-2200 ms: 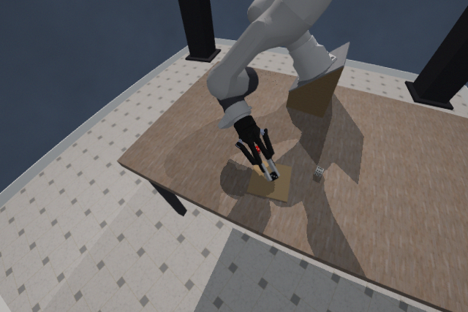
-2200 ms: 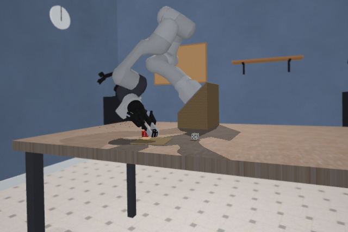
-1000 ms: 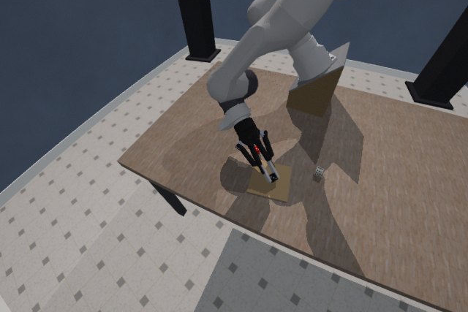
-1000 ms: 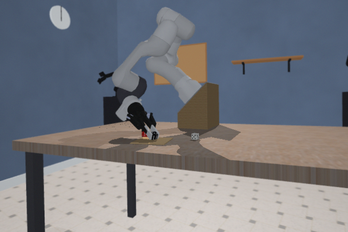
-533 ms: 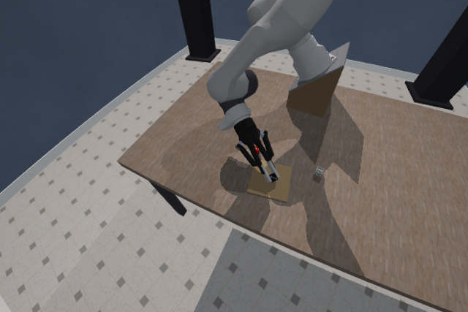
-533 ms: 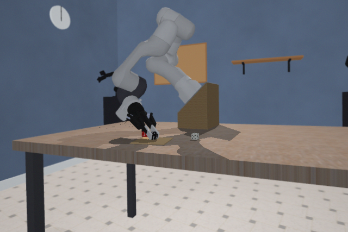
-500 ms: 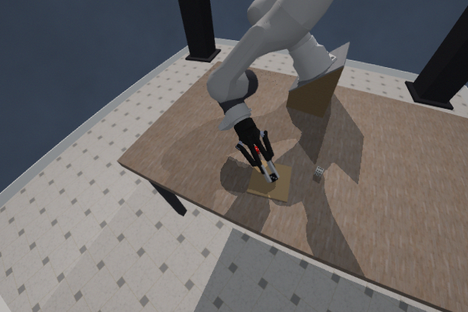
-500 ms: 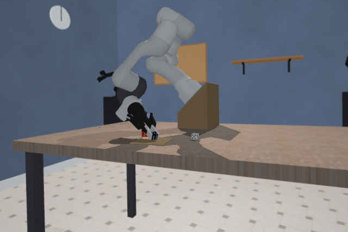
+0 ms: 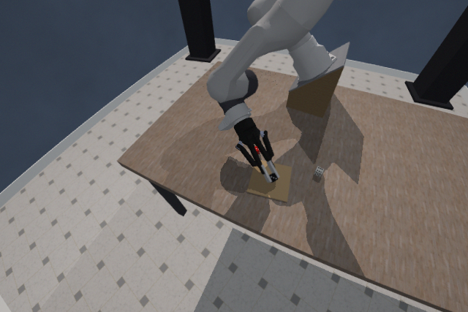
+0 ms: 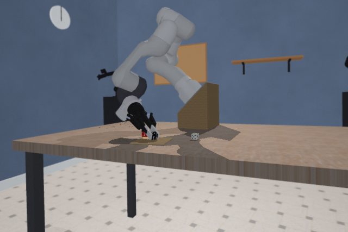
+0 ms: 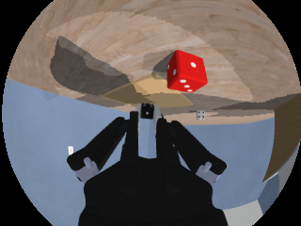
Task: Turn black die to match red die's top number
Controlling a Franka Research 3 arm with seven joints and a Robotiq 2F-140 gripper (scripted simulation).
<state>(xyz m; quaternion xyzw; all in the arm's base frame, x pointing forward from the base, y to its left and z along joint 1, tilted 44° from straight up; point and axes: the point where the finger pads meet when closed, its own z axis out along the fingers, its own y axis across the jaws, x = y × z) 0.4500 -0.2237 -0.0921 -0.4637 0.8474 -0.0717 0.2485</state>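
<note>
Right now my hand is 30 mm above the tan mat, 10 mm to the right of it and 10 mm short of it. From my hand the other things lie so: black die: 20 mm to the left, 10 mm below, 10 mm ahead; then white die: 170 mm to the left, 70 mm behind, 20 mm below; then red die: 90 mm behind, 70 mm to the right, 20 mm below.
</note>
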